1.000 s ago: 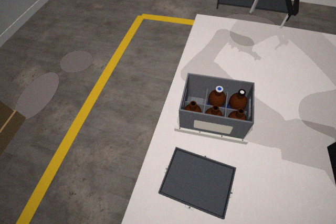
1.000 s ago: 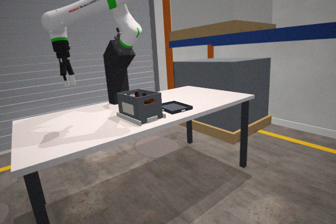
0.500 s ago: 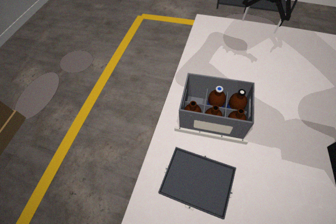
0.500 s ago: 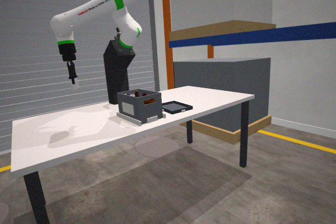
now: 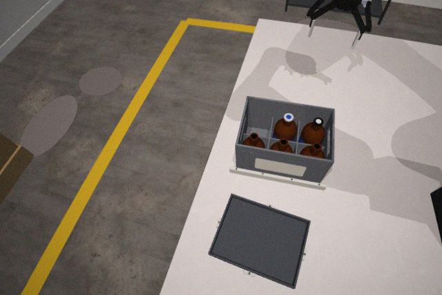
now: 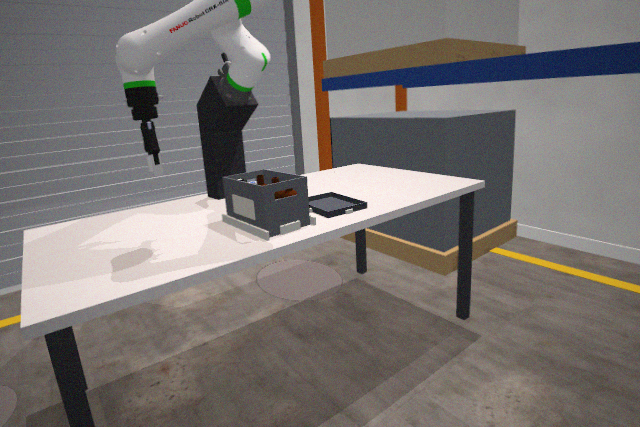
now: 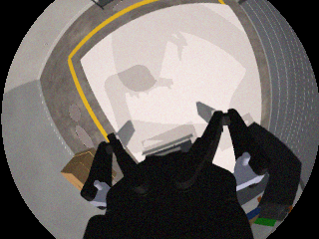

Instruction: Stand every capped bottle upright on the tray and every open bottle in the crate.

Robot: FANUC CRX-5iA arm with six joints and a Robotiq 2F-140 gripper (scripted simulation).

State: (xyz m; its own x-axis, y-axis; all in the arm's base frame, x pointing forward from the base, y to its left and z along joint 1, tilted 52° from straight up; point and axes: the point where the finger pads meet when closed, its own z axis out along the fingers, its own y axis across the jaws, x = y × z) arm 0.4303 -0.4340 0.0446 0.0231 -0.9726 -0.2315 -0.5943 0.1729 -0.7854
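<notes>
My hand is 350 mm to the right of the grey crate, 160 mm above it and 50 mm short of it. From my hand the other things lie so: flat tray (640 mm to the left, 230 mm below, 10 mm ahead).
</notes>
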